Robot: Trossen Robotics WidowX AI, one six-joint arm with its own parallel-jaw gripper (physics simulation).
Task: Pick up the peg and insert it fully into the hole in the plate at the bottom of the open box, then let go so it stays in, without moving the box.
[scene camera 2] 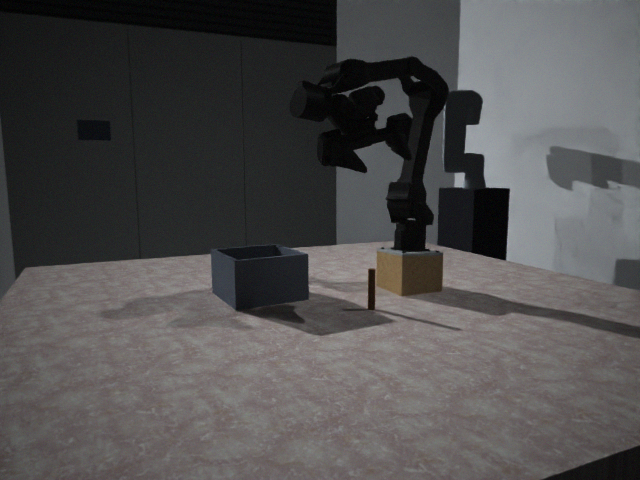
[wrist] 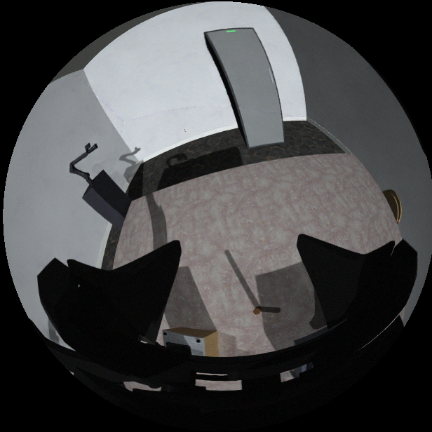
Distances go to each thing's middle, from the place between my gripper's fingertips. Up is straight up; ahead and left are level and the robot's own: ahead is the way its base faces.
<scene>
Now: hand 27 cm to the left of the blue-grey box (scene camera 2: pixel 247 277), 23 cm above it and 14 cm short of it.
</scene>
